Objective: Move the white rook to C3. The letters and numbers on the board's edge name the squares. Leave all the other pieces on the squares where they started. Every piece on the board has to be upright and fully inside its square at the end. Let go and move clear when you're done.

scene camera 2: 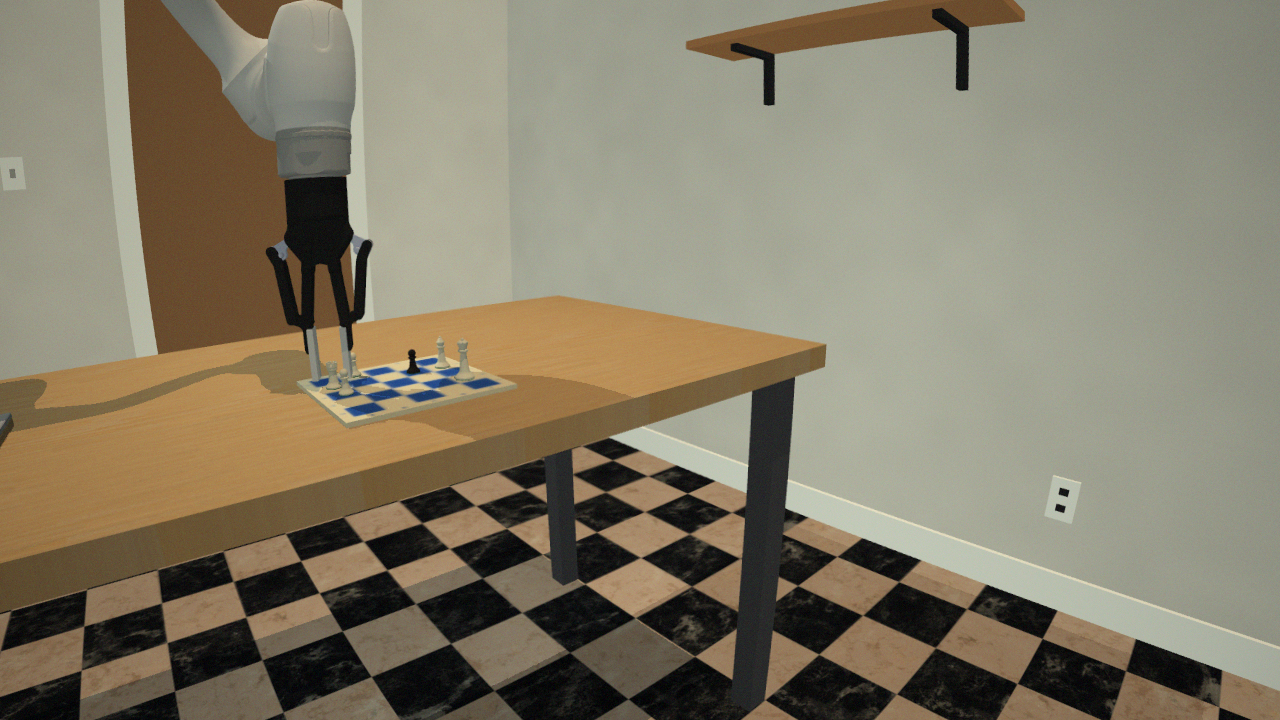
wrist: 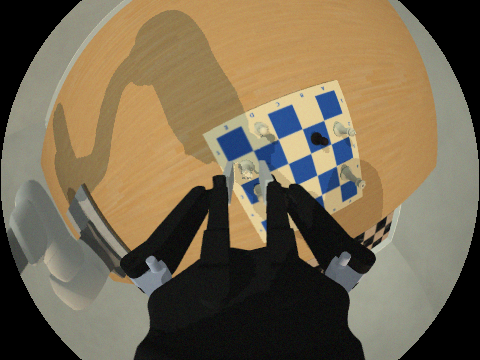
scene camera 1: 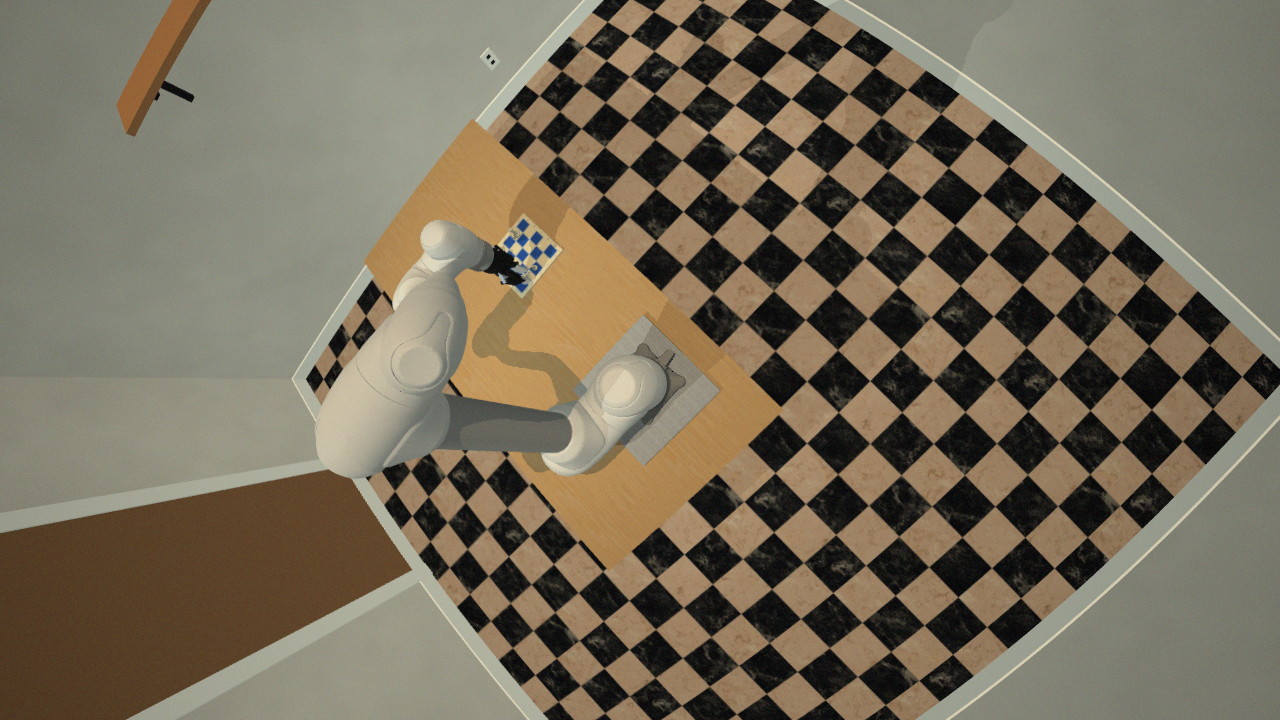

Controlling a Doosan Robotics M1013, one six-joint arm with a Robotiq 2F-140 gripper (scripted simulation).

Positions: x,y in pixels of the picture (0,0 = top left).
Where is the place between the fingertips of my gripper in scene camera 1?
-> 526,276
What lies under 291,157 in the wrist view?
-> A chessboard.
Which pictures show the chessboard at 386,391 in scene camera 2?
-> Scene camera 2, the wrist view and scene camera 1: all of them.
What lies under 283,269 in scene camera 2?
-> My gripper.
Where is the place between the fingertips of my gripper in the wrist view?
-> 246,170
